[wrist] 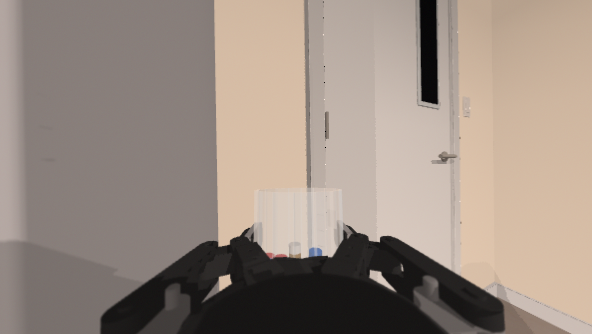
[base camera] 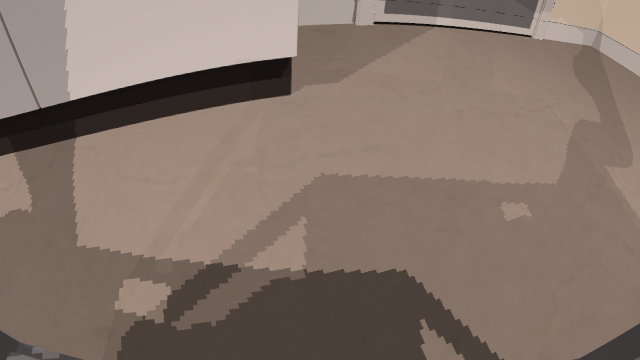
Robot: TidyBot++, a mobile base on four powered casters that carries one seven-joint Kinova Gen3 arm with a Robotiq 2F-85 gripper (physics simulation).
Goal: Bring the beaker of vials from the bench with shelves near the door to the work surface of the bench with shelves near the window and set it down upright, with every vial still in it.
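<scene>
The clear beaker [wrist: 298,217] stands upright between the fingers in the wrist view. My gripper [wrist: 298,231] is shut on the beaker, one finger on each side. Inside, low down, several vial tops show: two red caps at the left, a clear vial with a brownish content [wrist: 295,249] and a blue-capped vial [wrist: 315,252]. The lower part of the beaker is hidden behind the gripper body. Neither bench with shelves shows in these views.
A large pale cabinet or block [base camera: 185,40] with a dark base stands at the upper left of the base view; a grey panel [wrist: 120,125] fills the wrist view's left. A door [wrist: 400,150] with a handle stands ahead, beside beige walls. Shadows lie on the floor [base camera: 400,125].
</scene>
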